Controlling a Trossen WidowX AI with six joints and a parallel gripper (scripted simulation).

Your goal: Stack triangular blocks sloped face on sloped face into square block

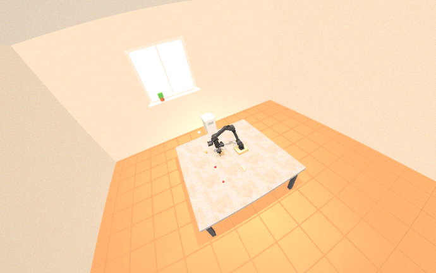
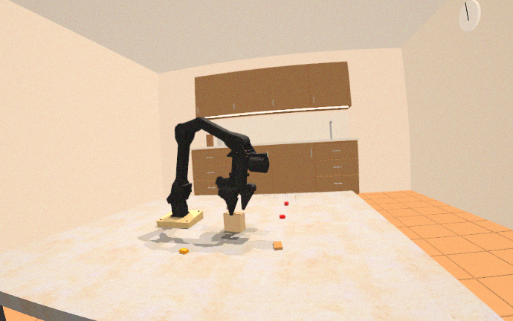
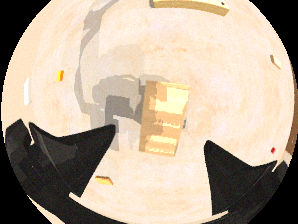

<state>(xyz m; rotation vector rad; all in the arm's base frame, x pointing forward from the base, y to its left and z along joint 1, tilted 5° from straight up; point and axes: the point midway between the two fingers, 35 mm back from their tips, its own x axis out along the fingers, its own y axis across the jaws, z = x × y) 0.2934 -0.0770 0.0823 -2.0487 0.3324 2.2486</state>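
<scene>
My gripper tip is now 2 cm above the tan triangular block. From my gripper tip the other things lie so: yellow piece (23 cm to the right, 10 cm behind, 6 cm below).
</scene>
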